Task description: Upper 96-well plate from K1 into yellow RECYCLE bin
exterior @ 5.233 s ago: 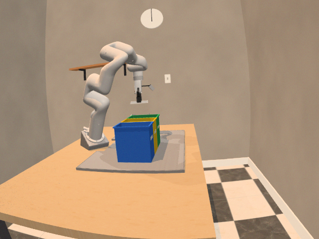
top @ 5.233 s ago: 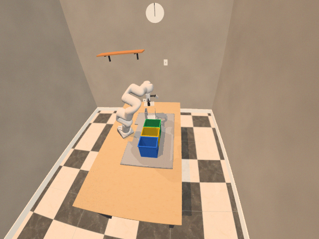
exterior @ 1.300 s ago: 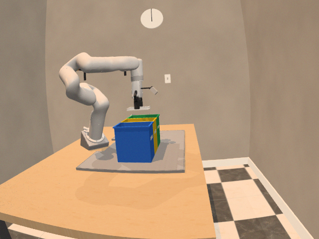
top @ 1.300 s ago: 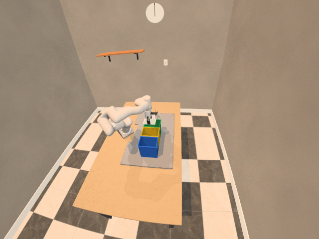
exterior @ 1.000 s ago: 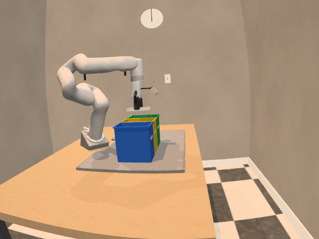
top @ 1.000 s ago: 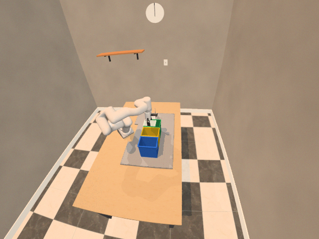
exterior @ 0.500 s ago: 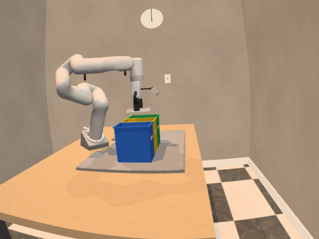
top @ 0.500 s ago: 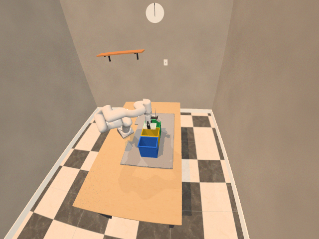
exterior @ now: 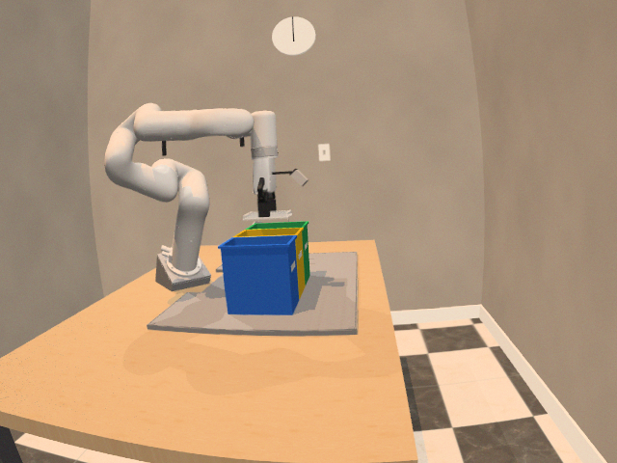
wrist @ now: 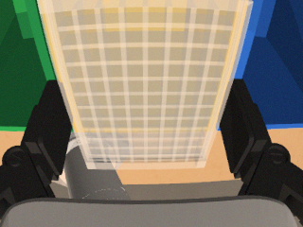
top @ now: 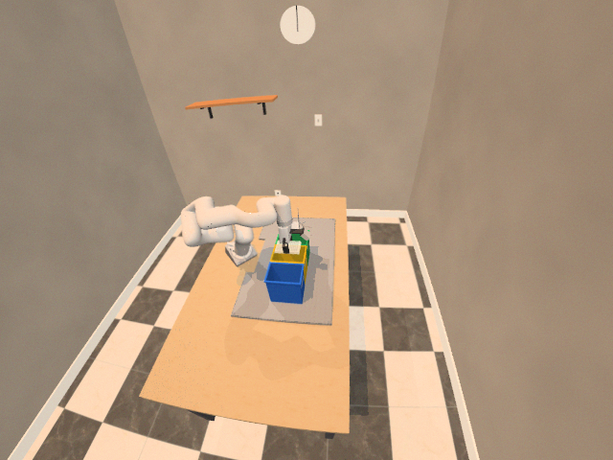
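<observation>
Now: hand 15 cm above the yellow bin.
</observation>
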